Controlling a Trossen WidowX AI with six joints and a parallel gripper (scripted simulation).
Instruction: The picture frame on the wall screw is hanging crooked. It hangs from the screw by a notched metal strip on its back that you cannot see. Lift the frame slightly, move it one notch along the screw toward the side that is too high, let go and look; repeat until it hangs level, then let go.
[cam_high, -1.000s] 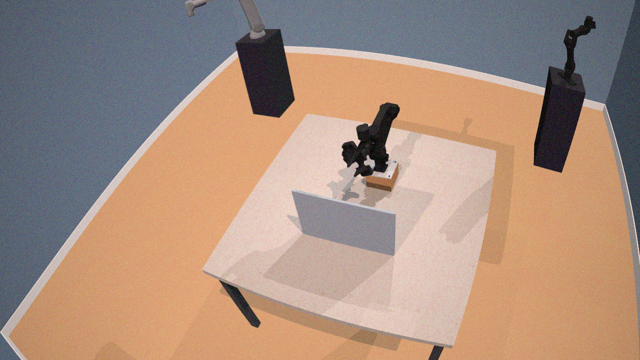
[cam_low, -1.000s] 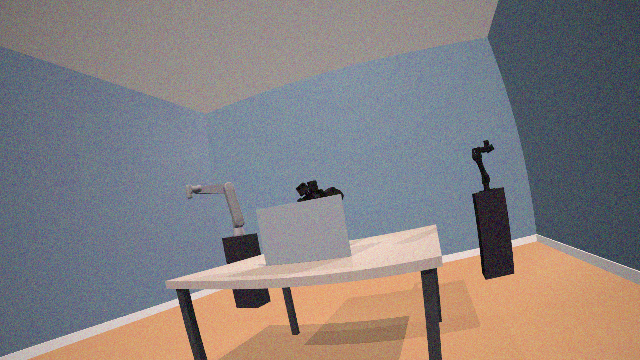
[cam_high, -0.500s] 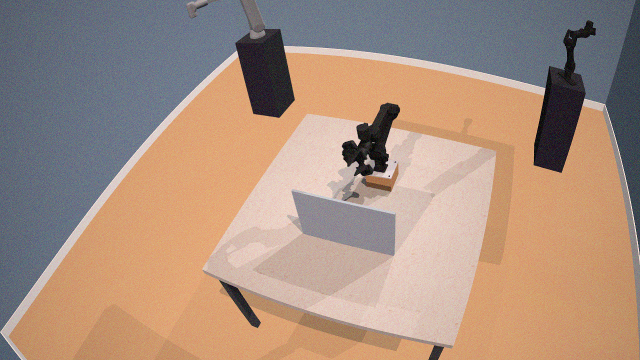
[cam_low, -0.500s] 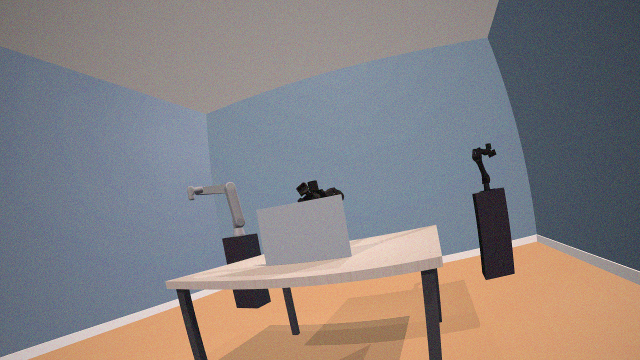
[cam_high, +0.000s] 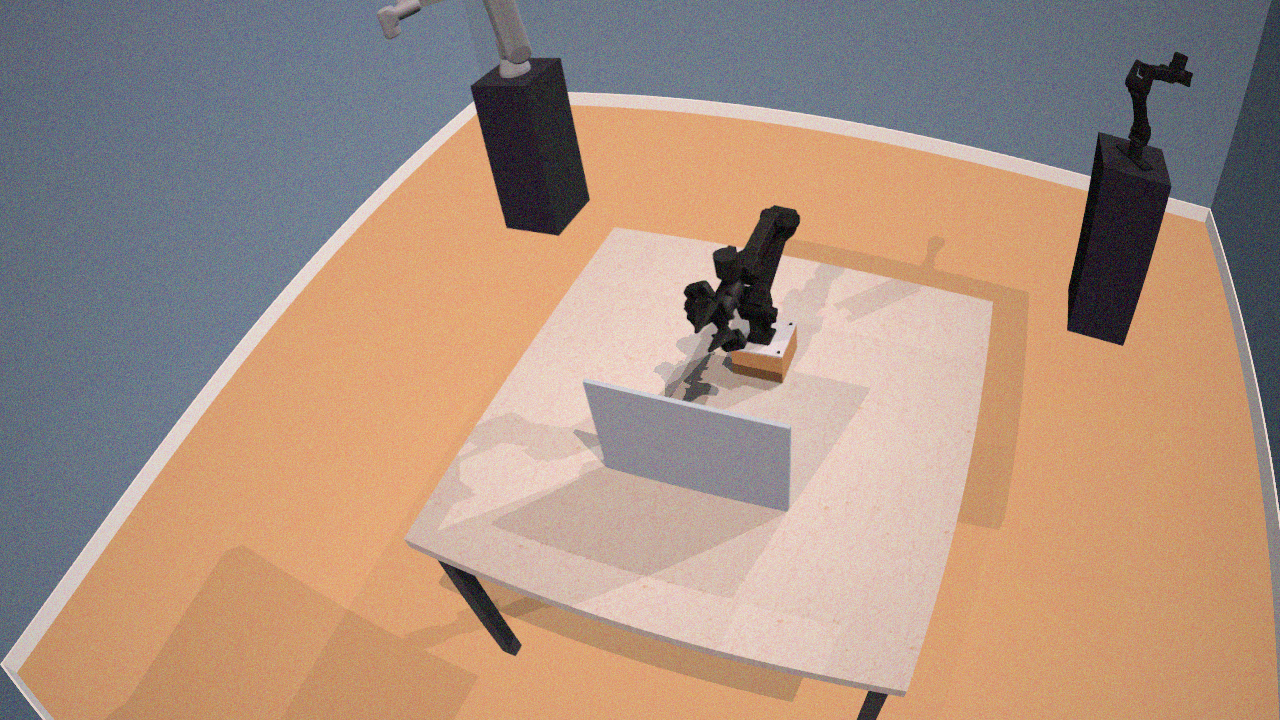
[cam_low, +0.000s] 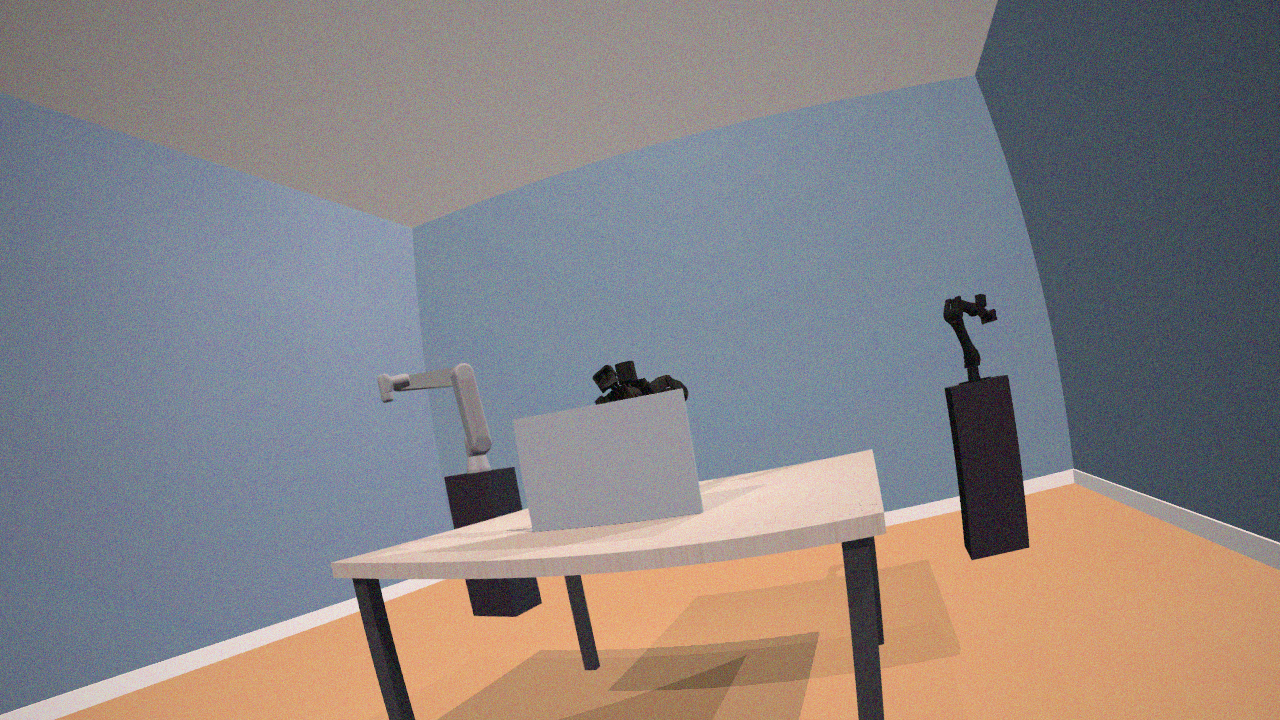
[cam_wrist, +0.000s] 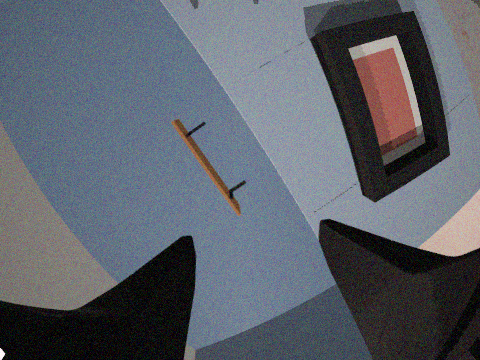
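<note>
Now: the picture frame 14 cm ahead of my gripper tip, 3 cm to the left of it and 17 cm below it. Also, from my gripper tip: grey wall panel: 15 cm ahead, 2 cm to the left, 18 cm below.
</note>
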